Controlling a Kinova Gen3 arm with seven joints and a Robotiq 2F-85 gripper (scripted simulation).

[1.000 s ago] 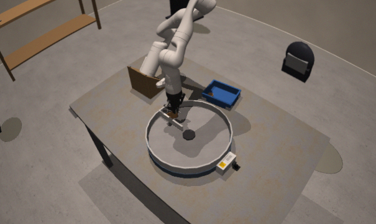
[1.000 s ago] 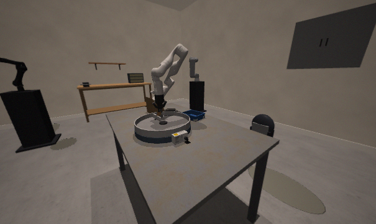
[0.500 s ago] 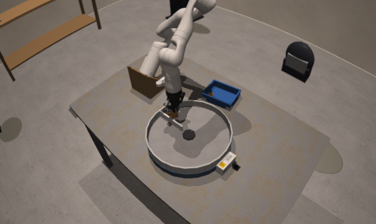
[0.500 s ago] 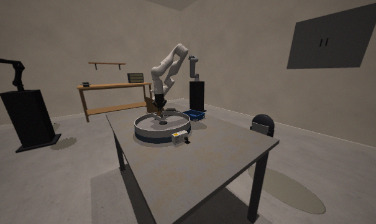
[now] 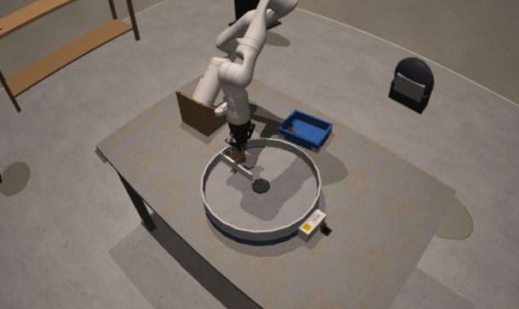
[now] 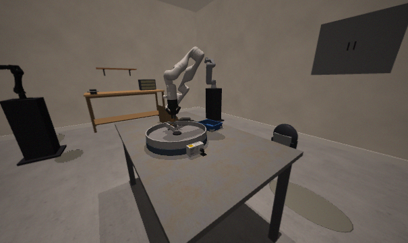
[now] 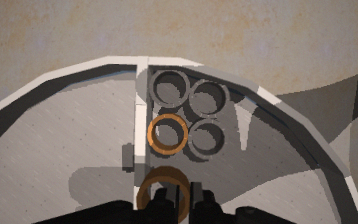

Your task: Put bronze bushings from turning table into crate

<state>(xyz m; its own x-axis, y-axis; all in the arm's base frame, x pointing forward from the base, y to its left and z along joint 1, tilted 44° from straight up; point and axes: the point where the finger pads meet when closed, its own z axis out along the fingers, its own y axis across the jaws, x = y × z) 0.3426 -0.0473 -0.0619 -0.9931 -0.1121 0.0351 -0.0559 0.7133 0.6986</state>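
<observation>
Right now my hand is 30 mm short of the blue crate, 330 mm to the right of it and 120 mm above it. Round my hand: round turning table: 120 mm ahead, 30 mm to the right, 90 mm below.
</observation>
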